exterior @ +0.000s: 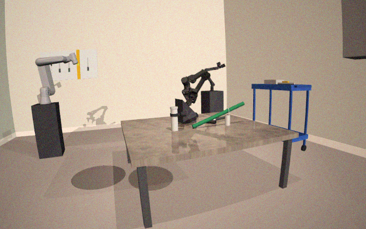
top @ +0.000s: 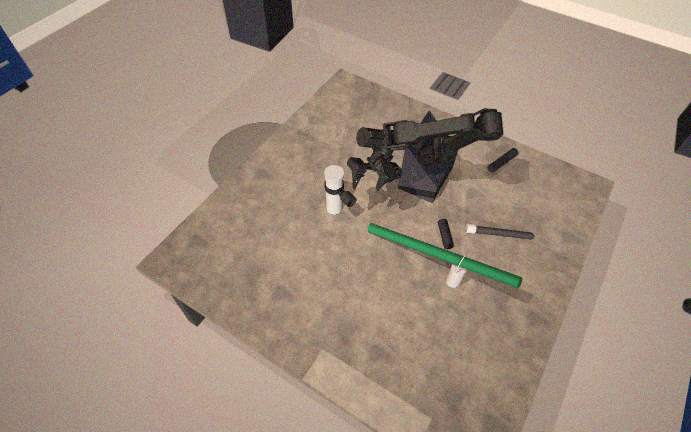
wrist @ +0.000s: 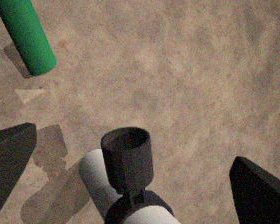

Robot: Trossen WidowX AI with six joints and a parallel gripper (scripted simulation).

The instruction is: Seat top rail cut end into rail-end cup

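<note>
My gripper tip is now 8 cm above the dark rail-end cup and 7 cm to the left of it. From my gripper tip the other things lie so: short dark cylinder 28 cm to the left, 21 cm below, 10 cm behind; then small white post 37 cm to the left, 12 cm below, 6 cm ahead.
</note>
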